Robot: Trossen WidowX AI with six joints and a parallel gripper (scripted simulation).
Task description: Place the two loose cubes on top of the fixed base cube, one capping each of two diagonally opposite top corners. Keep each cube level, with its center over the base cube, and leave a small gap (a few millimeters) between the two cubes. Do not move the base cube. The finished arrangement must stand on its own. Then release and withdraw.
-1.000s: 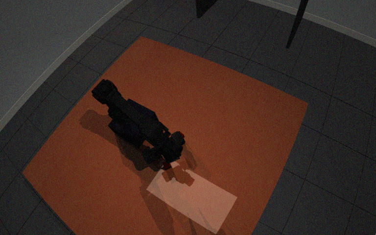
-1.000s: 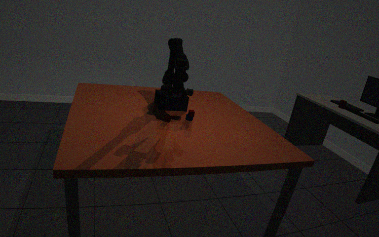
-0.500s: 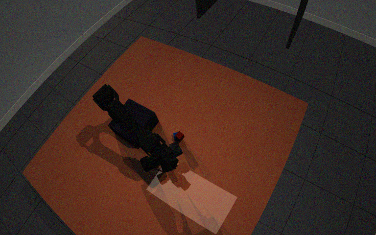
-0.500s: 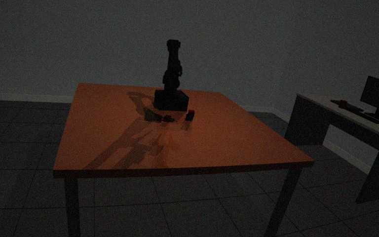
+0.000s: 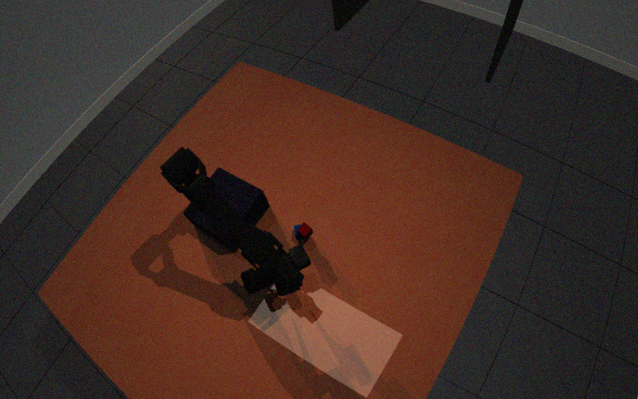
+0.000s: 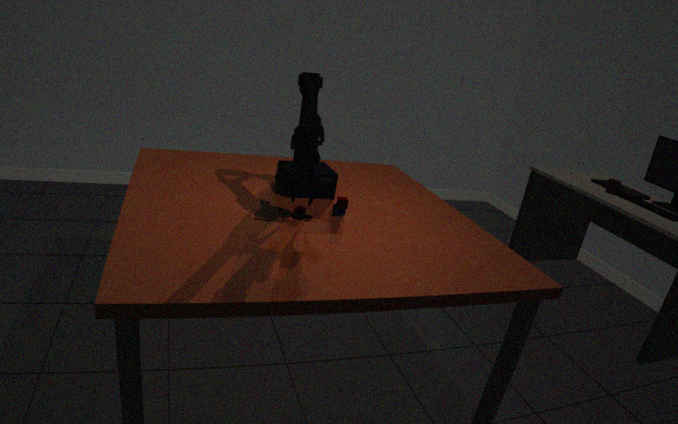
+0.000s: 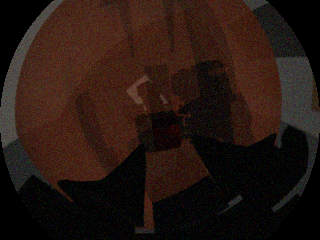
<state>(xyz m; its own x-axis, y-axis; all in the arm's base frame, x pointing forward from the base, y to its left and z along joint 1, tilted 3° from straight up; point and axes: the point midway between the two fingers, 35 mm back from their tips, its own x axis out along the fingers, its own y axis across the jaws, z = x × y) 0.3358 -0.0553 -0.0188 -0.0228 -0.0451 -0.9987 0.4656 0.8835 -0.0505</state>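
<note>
The blue base cube lies 15 cm to the left of my gripper tip, 5 cm behind it and 3 cm below it.
</note>
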